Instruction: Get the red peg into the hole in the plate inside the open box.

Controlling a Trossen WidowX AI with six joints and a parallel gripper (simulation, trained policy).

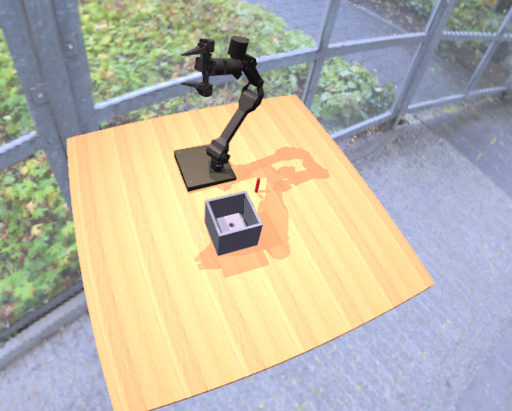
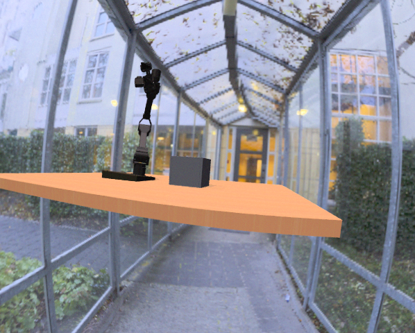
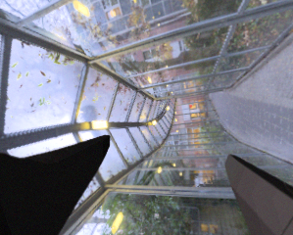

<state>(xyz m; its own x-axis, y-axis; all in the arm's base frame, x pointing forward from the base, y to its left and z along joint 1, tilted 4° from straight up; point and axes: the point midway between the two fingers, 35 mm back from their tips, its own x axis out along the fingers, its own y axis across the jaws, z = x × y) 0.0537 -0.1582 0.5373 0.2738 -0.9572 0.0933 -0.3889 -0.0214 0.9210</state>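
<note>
Right now my gripper tip is 53 cm above the red peg, 30 cm to the right of it and 5 cm short of it. The rest, counted from my gripper tip: pale plate: 53 cm below, 25 cm ahead, 16 cm to the left.
</note>
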